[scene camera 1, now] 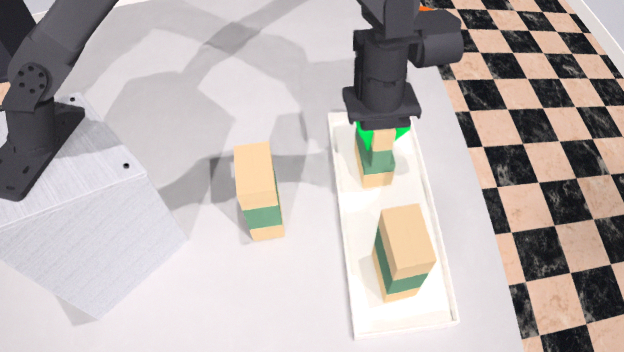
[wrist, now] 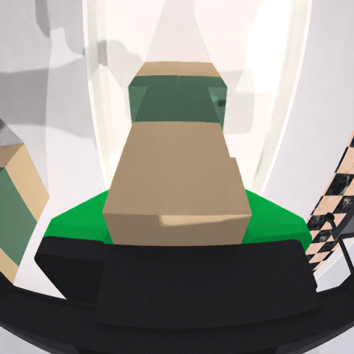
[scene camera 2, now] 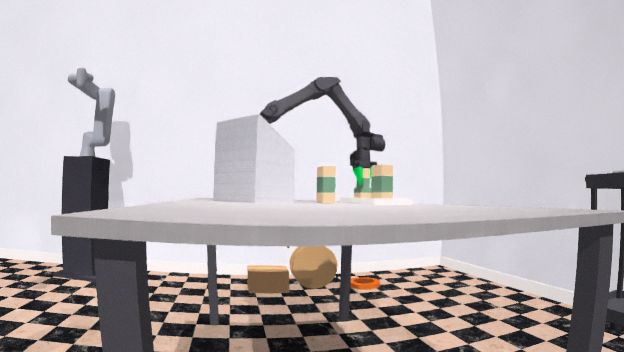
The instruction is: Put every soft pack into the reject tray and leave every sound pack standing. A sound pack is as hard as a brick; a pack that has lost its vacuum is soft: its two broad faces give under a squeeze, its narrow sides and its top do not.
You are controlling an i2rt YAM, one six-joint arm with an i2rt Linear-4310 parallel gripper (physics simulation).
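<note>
My gripper is shut on a tan pack with a green band. That pack is upright inside the far end of the white reject tray, its base at or very near the tray floor. In scene camera 1 its upper part looks narrower than its base. A second pack stands upright in the tray's near half. A third pack stands on the table, left of the tray and apart from it.
A large grey block, with the arm's base on it, stands on the grey table at the left. The table's right edge runs close beside the tray, above a checkered floor. An orange ring lies on the floor.
</note>
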